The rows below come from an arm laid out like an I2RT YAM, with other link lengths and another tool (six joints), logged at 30 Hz.
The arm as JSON. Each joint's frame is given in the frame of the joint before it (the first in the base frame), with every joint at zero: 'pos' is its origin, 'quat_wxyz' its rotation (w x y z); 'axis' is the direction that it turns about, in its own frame. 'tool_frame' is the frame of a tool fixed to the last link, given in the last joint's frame.
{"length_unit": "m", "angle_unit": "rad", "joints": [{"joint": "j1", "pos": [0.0, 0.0, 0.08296], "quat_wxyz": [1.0, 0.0, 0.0, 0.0], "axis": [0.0, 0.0, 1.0]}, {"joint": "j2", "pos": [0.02, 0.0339, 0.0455], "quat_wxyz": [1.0, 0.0, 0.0, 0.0], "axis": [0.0, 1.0, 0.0]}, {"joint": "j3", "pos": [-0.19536, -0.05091, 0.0], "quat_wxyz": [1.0, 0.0, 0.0, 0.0], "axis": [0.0, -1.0, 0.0]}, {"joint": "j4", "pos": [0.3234, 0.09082, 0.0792], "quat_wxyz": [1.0, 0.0, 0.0, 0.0], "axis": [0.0, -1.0, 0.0]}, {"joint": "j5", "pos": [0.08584, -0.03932, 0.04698], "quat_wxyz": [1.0, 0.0, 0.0, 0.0], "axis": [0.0, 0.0, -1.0]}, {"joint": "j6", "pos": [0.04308, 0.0, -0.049], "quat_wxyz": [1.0, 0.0, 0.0, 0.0], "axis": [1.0, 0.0, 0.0]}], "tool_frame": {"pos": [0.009, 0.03, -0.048], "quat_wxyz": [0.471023, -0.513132, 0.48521, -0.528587]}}
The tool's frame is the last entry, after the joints.
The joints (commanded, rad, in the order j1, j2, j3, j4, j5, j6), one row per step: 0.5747 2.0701 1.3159 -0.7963 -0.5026 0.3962; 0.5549 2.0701 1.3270 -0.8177 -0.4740 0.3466; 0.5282 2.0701 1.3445 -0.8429 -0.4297 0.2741; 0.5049 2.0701 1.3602 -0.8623 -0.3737 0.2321; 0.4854 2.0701 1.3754 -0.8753 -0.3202 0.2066; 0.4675 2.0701 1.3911 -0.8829 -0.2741 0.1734; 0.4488 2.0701 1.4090 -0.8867 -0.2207 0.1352; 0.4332 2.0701 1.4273 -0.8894 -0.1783 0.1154; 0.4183 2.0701 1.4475 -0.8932 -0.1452 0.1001; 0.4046 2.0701 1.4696 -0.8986 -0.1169 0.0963; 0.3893 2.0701 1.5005 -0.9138 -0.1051 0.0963; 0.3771 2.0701 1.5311 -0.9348 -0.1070 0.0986; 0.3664 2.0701 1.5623 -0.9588 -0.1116 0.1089; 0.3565 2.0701 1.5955 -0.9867 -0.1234 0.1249; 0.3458 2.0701 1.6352 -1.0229 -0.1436 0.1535; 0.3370 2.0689 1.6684 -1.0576 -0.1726 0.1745; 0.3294 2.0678 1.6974 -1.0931 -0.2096 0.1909; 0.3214 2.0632 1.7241 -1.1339 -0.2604 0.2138; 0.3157 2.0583 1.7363 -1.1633 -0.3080 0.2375; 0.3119 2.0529 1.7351 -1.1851 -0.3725 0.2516
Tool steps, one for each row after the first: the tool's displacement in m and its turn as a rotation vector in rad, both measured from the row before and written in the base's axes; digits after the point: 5 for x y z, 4 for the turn. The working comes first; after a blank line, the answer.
Tool pose at each row, in the base's axes (x y z in m, rotation vector in rad; the steps are taken from these numbers as rounded here): 0.25698 0.28564 0.02635 -2.3092 1.7546 0.6547; 0.26242 0.27782 0.02727 -2.3427 1.7313 0.6118; 0.27051 0.26697 0.02878 -2.3932 1.6896 0.5433; 0.27846 0.25783 0.02968 -2.4315 1.6848 0.4648; 0.28611 0.25052 0.03082 -2.4582 1.6922 0.3890; 0.29373 0.24350 0.03238 -2.4853 1.6816 0.3176; 0.30251 0.23582 0.03417 -2.5157 1.6650 0.2319; 0.31078 0.23022 0.03699 -2.5283 1.6647 0.1617; 0.31899 0.22531 0.04099 -2.5327 1.6663 0.1031; 0.32712 0.22146 0.04601 -2.5261 1.6801 0.0518; 0.33593 0.21806 0.05466 -2.5080 1.6955 0.0223; 0.34272 0.21579 0.06411 -2.4886 1.7080 0.0158; 0.34871 0.21426 0.07412 -2.4642 1.7286 0.0157; 0.35410 0.21337 0.08528 -2.4338 1.7531 0.0270; 0.35959 0.21304 0.09923 -2.3894 1.7909 0.0519; 0.36298 0.21274 0.11216 -2.3517 1.8148 0.0902; 0.36475 0.21246 0.12428 -2.3183 1.8306 0.1419; 0.36526 0.21232 0.13818 -2.2744 1.8502 0.2147; 0.36445 0.21248 0.14754 -2.2336 1.8706 0.2861; 0.36180 0.21294 0.15380 -2.1957 1.8726 0.3800

0.00544 -0.00782 0.00092 -0.0179 -0.0266 0.0236; 0.00809 -0.01085 0.00151 -0.0258 -0.0436 0.0383; 0.00795 -0.00914 0.00090 -0.0424 -0.0387 0.0153; 0.00765 -0.00731 0.00114 -0.0420 -0.0350 0.0045; 0.00762 -0.00702 0.00156 -0.0330 -0.0370 0.0136; 0.00878 -0.00768 0.00179 -0.0380 -0.0449 0.0175; 0.00827 -0.00560 0.00282 -0.0305 -0.0360 0.0025; 0.00821 -0.00491 0.00400 -0.0230 -0.0312 -0.0013; 0.00813 -0.00385 0.00502 -0.0192 -0.0271 -0.0118; 0.00881 -0.00340 0.00865 -0.0048 -0.0191 -0.0162; 0.00679 -0.00227 0.00945 0.0055 -0.0079 -0.0143; 0.00599 -0.00153 0.01001 0.0075 -0.0036 -0.0204; 0.00539 -0.00089 0.01116 0.0138 0.0015 -0.0245; 0.00549 -0.00033 0.01395 0.0217 0.0082 -0.0366; 0.00339 -0.00030 0.01293 0.0281 0.0139 -0.0262; 0.00177 -0.00028 0.01212 0.0336 0.0206 -0.0195; 0.00051 -0.00014 0.01390 0.0454 0.0309 -0.0249; -0.00081 0.00016 0.00936 0.0410 0.0335 -0.0240; -0.00265 0.00046 0.00626 0.0552 0.0414 -0.0121
